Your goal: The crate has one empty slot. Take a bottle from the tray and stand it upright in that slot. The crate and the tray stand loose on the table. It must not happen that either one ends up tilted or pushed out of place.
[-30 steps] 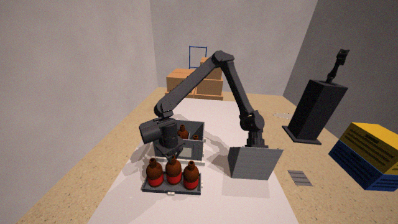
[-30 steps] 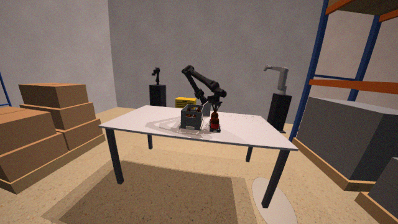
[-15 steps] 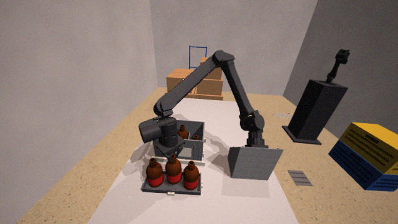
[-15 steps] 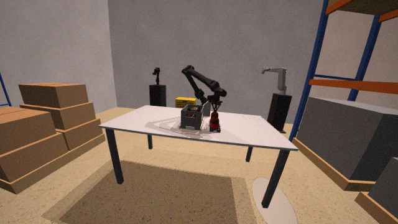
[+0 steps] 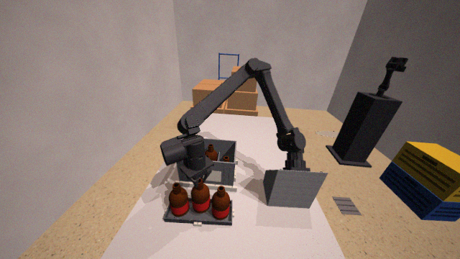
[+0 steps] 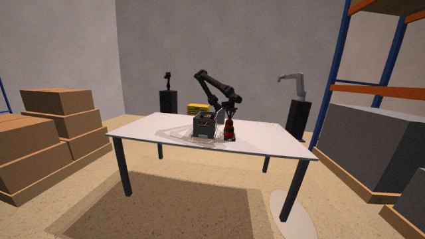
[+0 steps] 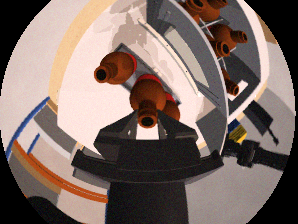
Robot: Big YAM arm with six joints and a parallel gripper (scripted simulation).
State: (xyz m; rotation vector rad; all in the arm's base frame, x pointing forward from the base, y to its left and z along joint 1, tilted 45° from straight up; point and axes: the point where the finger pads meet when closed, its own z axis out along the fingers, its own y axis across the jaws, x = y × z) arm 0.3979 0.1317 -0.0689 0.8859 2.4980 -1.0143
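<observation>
Now: the brown bottle 6 cm below my hand. Also, from my hand: grey crate 22 cm to the right, 9 cm below, 1 cm ahead; dark tray 16 cm below, 1 cm to the left.
</observation>
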